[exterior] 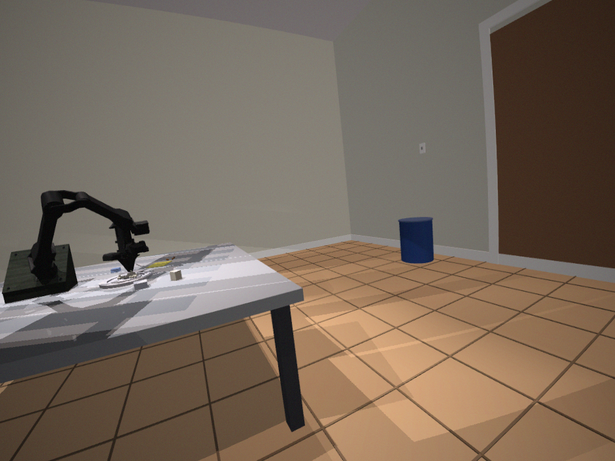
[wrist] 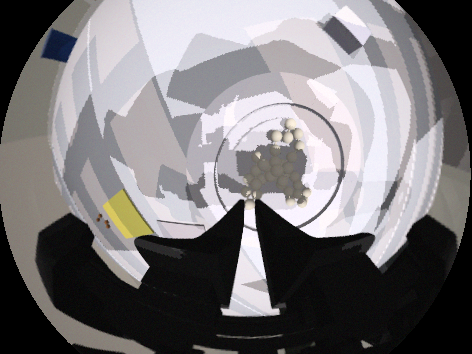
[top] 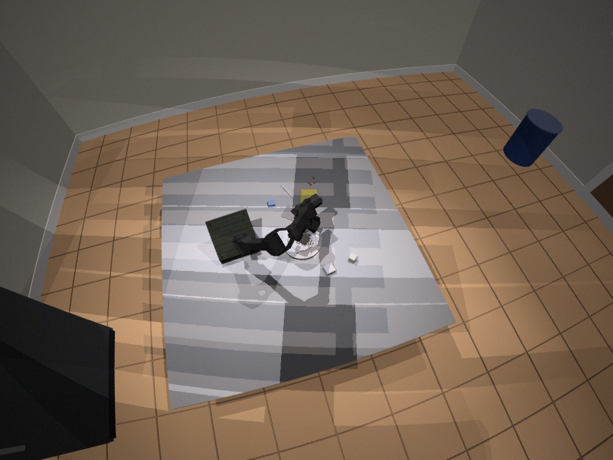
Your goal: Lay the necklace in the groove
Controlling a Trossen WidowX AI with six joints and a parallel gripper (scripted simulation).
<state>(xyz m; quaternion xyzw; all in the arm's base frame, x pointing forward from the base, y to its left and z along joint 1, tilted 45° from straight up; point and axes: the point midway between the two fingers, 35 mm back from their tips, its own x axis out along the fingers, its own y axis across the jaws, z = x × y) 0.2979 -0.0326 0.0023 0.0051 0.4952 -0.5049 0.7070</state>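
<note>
The round bead board lies 2 cm behind my gripper tip, 4 cm to the right of it and 2 cm below it. Round my gripper tip: yellow pad 11 cm ahead, 21 cm to the left, 3 cm below; grey card 1 cm behind, 14 cm to the left, 3 cm below; white block 5 cm ahead, 23 cm to the right, 2 cm below.
</note>
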